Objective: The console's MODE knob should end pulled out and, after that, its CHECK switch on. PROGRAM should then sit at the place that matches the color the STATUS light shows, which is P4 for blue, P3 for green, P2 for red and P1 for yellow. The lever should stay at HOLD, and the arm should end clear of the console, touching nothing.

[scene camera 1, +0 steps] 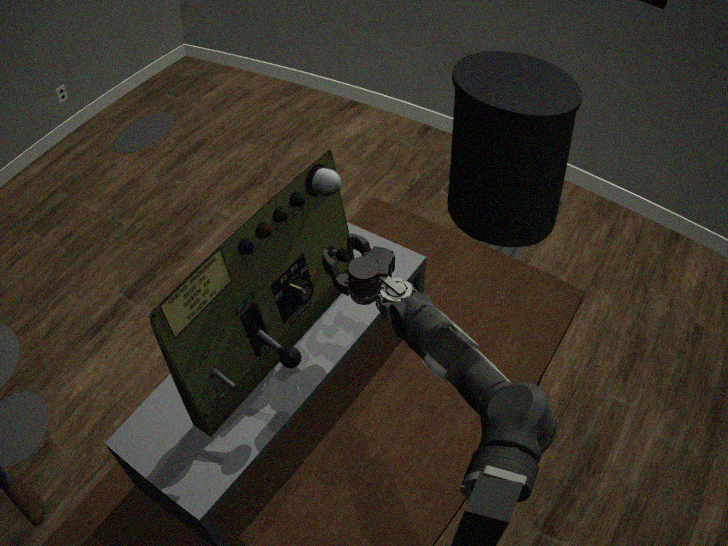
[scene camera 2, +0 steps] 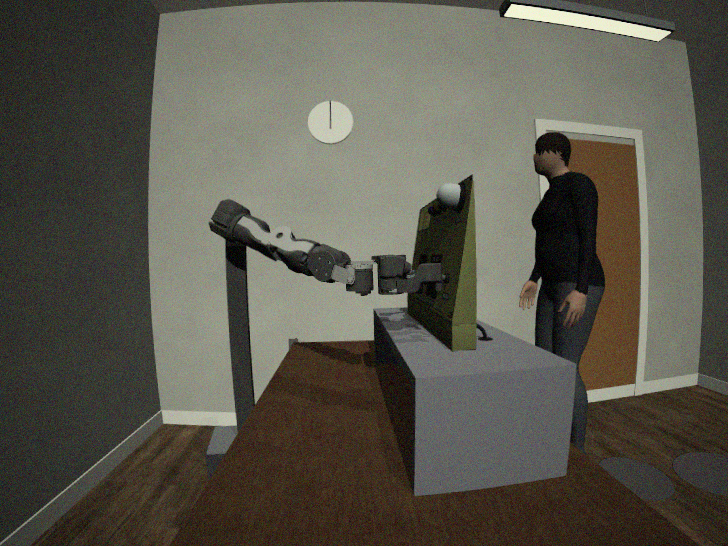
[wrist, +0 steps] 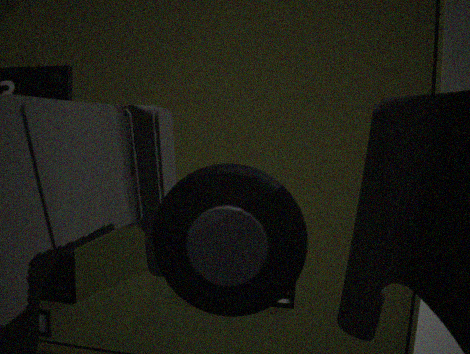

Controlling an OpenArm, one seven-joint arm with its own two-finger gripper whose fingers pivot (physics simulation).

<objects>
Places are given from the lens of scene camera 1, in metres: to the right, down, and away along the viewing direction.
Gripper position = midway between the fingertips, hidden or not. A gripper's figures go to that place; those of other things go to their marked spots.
my gripper (scene camera 1: 336,250): -0.06, -0.04, 1.34
grey bench (scene camera 1: 196,472): -0.32, 0.38, 1.14
</objects>
